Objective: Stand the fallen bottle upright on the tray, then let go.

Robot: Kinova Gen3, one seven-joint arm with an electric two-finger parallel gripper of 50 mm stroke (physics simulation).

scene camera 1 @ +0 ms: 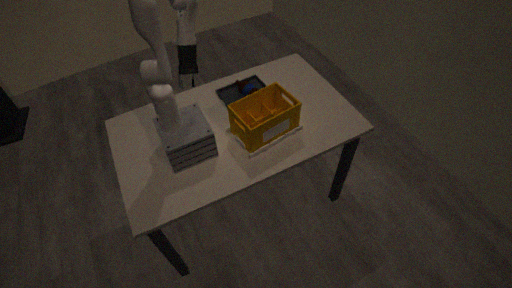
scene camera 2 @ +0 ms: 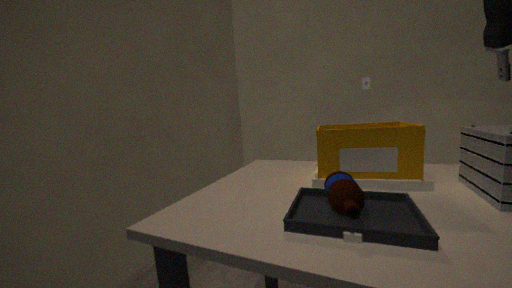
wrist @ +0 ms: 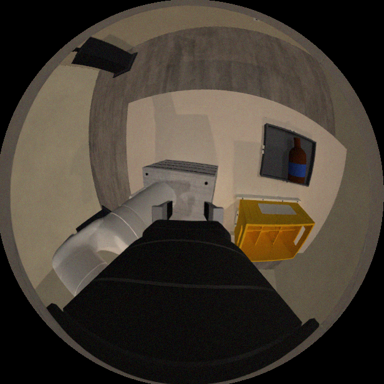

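Where they show: gripper, between the fingertips: (scene camera 1: 187, 87); arm's base, origin of its link: (scene camera 1: 172, 125).
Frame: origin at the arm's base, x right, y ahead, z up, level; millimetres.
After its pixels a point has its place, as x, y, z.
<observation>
A brown bottle with a blue label (scene camera 1: 248, 89) {-189, 410, -85} (scene camera 2: 344, 194) {-275, 405, -97} (wrist: 297, 162) lies on its side in the dark tray (scene camera 1: 226, 94) {-274, 308, -155} (scene camera 2: 320, 230) {-340, 436, -149} (wrist: 263, 150). In scene camera 2 its neck points towards the camera; in the wrist view it lies close to one side wall of the tray. My gripper (scene camera 1: 187, 81) {-74, 107, 117} (wrist: 187, 207) is open and empty, with its two fingers wide apart. It hangs above table height, well away from the bottle and tray. At the right edge of scene camera 2 part of the gripper shows.
A yellow crate with dividers (scene camera 1: 265, 131) {146, 376, -46} (scene camera 2: 371, 137) {-42, 376, -12} (wrist: 272, 215) stands on a white base beside the tray. A grey slatted block (scene camera 1: 192, 150) {126, 53, -53} (scene camera 2: 487, 165) {-42, 140, -76} (wrist: 180, 175) under the arm's base stands on the table (scene camera 1: 200, 200) {308, 25, -160} (scene camera 2: 225, 215) {-347, 663, -160} (wrist: 225, 115).
</observation>
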